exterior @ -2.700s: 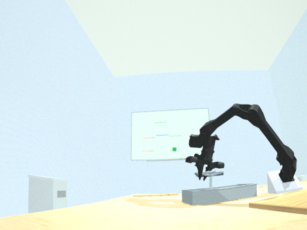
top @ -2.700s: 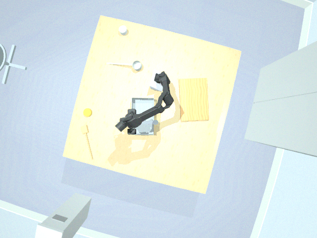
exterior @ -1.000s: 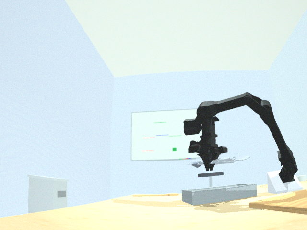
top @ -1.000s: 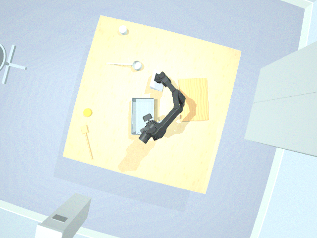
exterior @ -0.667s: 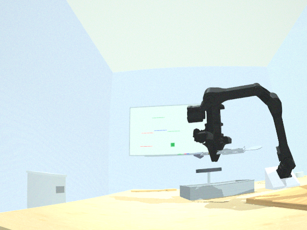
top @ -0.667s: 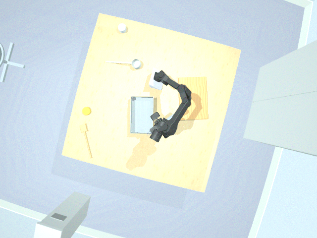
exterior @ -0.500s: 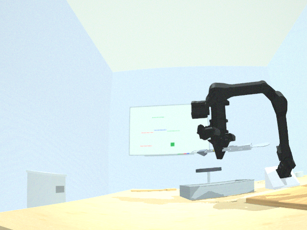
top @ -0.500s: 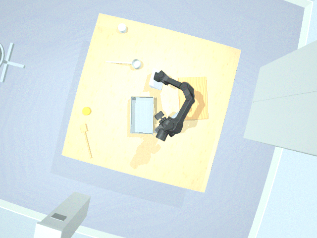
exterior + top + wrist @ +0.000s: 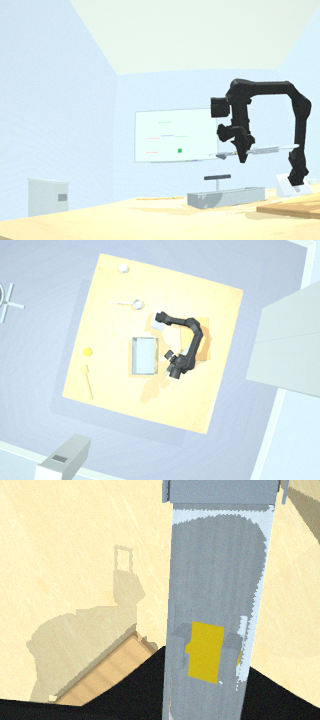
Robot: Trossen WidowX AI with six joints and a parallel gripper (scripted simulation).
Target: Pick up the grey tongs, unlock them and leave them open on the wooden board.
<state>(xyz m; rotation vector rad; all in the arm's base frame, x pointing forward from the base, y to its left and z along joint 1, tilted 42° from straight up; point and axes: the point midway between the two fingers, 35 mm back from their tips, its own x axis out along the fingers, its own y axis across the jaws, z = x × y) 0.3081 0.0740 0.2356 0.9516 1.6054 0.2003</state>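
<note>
Right now my gripper tip is 40 mm below the yellow lock piece, 20 mm short of it and 10 mm to the left of it. Round my gripper tip: wooden board: 230 mm behind, 150 mm below, 130 mm to the left; roasting tin: 250 mm to the right, 130 mm below, 20 mm ahead.
</note>
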